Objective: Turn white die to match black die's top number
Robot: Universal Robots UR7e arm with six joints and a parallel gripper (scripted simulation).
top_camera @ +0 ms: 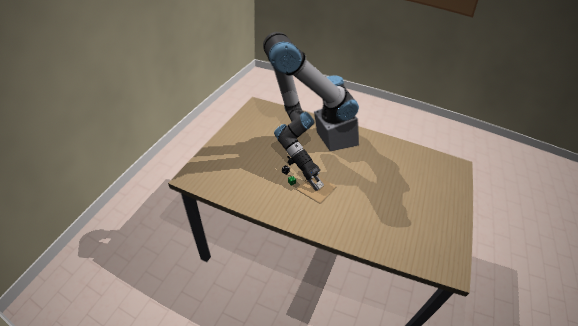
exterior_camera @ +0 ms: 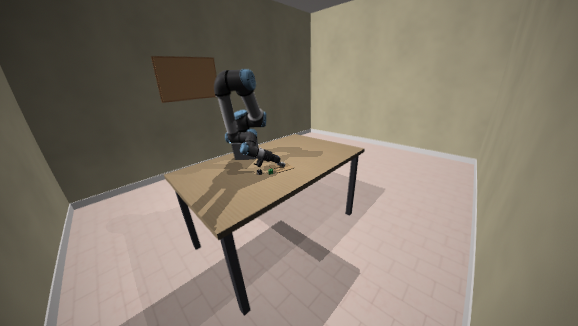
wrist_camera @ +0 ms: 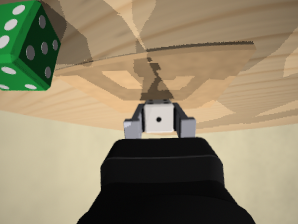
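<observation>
Right now the white die is right at my hand. The rest, counted from my hand: tan mat (2 cm below); green die (13 cm to the right, 1 cm below, 1 cm behind); black die (17 cm to the right, 7 cm behind, 1 cm below).
</observation>
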